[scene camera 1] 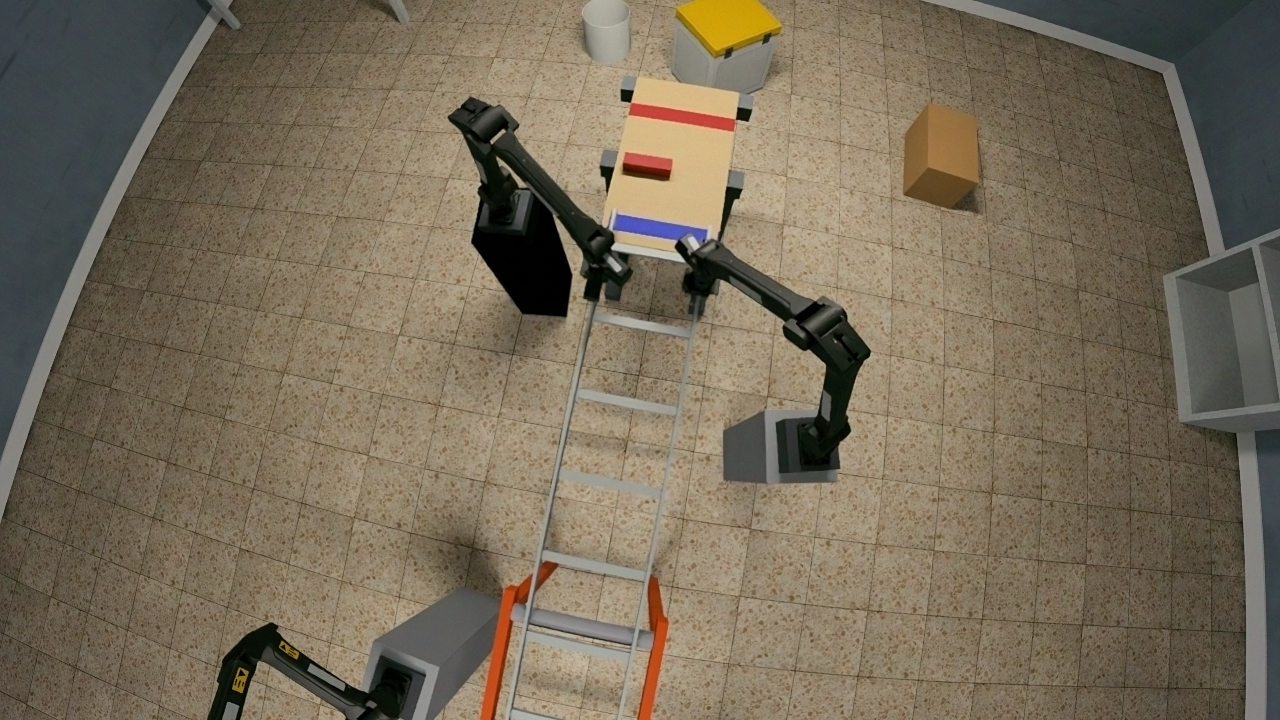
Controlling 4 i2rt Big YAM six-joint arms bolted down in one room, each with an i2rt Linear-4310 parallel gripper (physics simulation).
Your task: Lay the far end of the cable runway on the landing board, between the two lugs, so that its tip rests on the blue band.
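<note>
The cable runway point(628, 402), a grey ladder-like frame, runs from the bottom up to the near edge of the landing board point(684, 183). Its far rung lies across that edge, and its left rail tip shows at the left end of the blue band point(660, 228); whether it rests there or hovers cannot be told. The lugs cannot be made out clearly. The left arm's gripper point(594, 286) is at the left rail near the far end. The right arm's gripper point(696, 297) is at the right rail. Their fingers are too small and dark to read. The lower-left arm's gripper is outside the view.
An orange trestle point(656, 658) with a grey roller point(586, 625) stands under the runway. A red block point(647, 165) and a red band point(682, 117) are on the board. A white bin point(606, 32), yellow-lidded box point(723, 60), cardboard box point(939, 156) and shelf unit point(1181, 353) stand around.
</note>
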